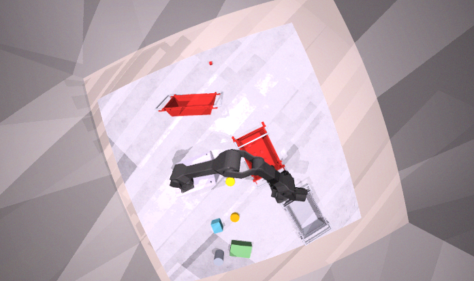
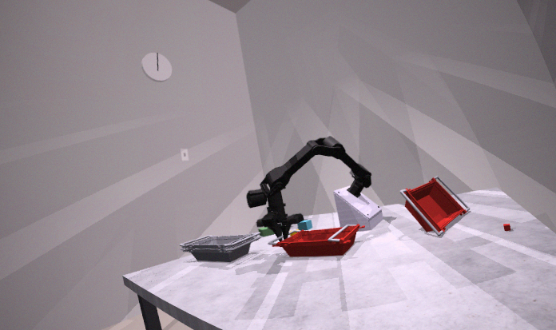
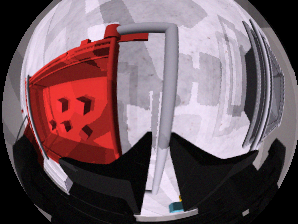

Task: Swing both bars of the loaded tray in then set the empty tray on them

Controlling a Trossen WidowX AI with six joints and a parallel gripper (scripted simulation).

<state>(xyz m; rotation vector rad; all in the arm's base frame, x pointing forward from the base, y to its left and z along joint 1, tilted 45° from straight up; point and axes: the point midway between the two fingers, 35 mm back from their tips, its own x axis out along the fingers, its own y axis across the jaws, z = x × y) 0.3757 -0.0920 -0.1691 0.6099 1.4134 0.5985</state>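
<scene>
The red tray is 200 mm behind my gripper tip, 550 mm to the left of it and 30 mm above it. Also, from my gripper tip: green block: 330 mm behind, 320 mm to the right, 20 mm below; grey cylinder: 470 mm behind, 310 mm to the right; blue cube: 390 mm behind, 130 mm to the right, 20 mm below.
</scene>
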